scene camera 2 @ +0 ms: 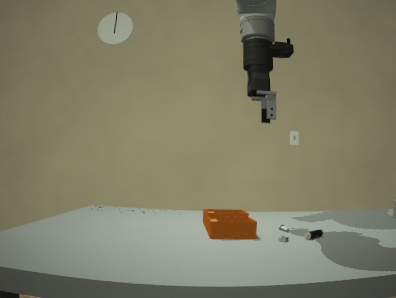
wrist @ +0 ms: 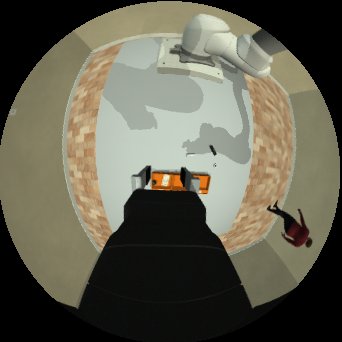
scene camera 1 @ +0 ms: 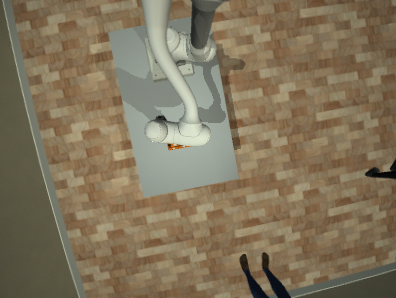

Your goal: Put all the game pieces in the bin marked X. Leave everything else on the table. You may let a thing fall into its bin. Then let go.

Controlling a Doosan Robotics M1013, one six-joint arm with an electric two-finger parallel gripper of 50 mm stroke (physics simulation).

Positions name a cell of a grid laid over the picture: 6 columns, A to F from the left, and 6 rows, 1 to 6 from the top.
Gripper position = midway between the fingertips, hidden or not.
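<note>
There is an orange three-compartment bin (scene camera 2: D5) here in my sight. I can see my gripper (scene camera 2: E3) too, and the wrist view gives me that same gripper (wrist: C4) as well.
</note>
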